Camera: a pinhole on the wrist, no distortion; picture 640 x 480 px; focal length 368.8 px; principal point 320.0 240.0 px. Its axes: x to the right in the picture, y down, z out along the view. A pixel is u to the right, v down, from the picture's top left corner.
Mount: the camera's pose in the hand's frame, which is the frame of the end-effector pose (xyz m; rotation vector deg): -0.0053 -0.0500 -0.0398 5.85 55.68 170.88
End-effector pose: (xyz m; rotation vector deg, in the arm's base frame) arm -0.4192 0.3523 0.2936 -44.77 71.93 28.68
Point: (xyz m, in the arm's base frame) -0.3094 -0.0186 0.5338
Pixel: behind the camera
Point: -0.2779 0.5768 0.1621
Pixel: 167 320
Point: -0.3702 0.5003 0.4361
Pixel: 590 340
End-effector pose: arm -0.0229 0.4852 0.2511 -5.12 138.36 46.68
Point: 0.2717 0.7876 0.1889
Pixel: 491 308
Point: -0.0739 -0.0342 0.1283
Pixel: behind the camera
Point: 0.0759 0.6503 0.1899
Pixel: 378 281
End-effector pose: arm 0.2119 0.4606 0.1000 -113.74 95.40 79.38
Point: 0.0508 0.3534 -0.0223
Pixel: 25 117
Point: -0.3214 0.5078 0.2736
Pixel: 421 27
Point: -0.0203 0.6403 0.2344
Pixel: 588 146
